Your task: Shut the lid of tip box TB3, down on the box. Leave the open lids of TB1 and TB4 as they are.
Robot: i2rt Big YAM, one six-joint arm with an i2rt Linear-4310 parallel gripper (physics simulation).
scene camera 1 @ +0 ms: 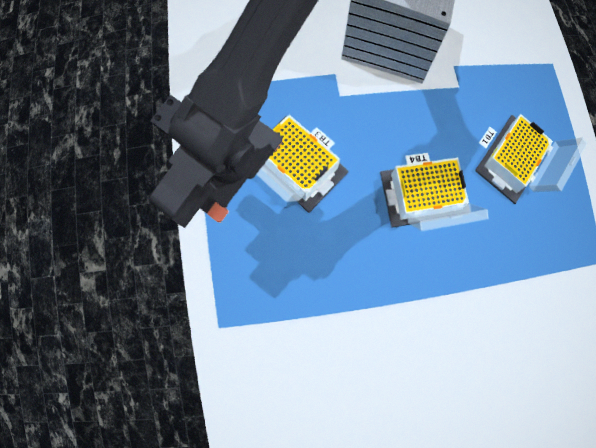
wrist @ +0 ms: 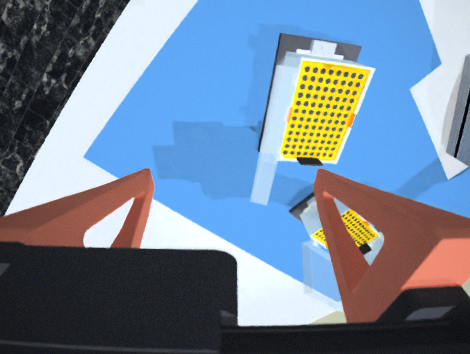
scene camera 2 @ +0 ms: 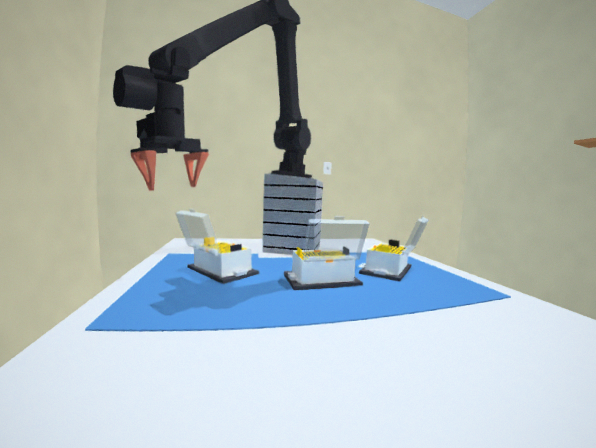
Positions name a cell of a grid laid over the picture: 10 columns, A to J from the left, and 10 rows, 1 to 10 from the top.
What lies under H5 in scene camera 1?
A clear lid.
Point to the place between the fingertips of my gripper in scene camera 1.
E4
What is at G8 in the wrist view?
A clear lid.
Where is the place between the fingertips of my gripper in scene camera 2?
At C5
